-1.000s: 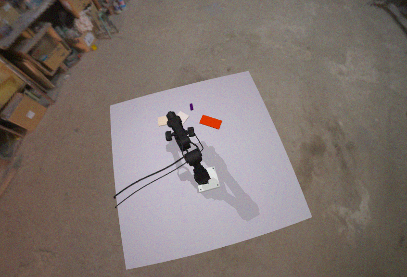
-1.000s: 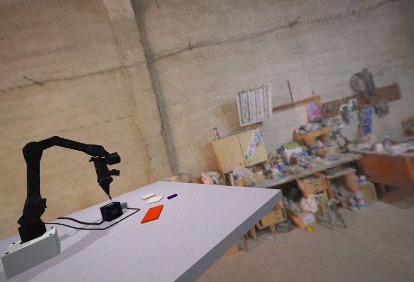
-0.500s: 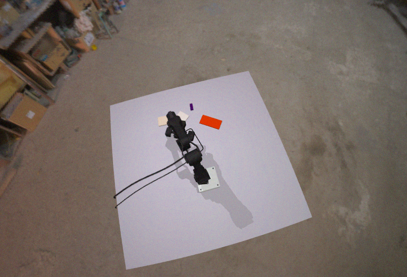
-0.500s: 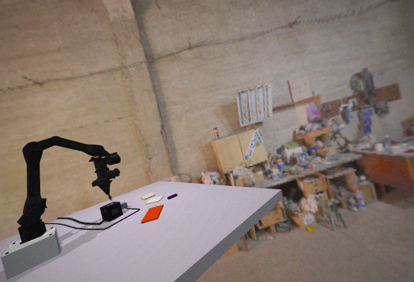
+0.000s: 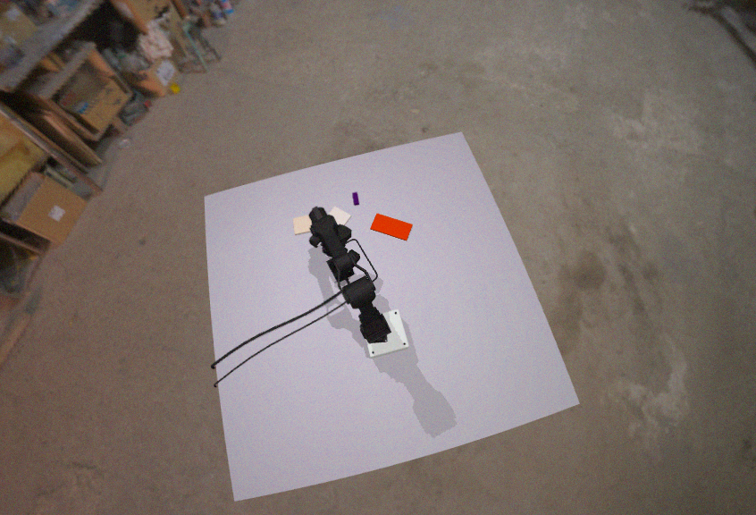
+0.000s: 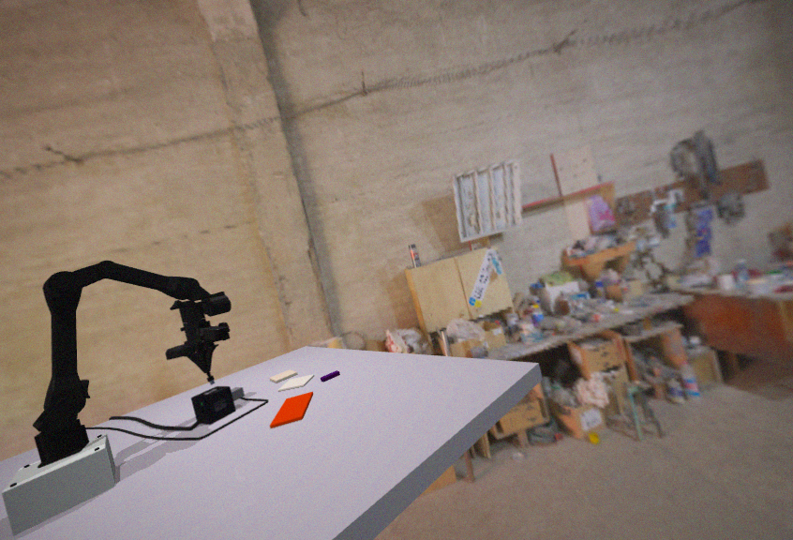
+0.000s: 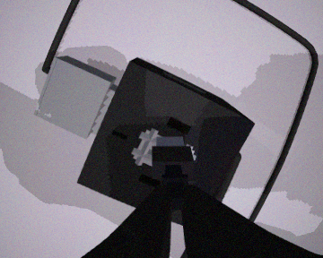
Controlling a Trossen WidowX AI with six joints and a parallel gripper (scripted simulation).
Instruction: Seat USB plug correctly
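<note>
Right now my gripper tip is 20 mm above the dark USB plug. The rest, counted from my gripper tip: grey-framed socket (70 mm below, 10 mm to the left); then small purple piece (330 mm ahead, 130 mm below, 60 mm to the right); then orange flat slab (210 mm to the right, 180 mm ahead, 130 mm below).
</note>
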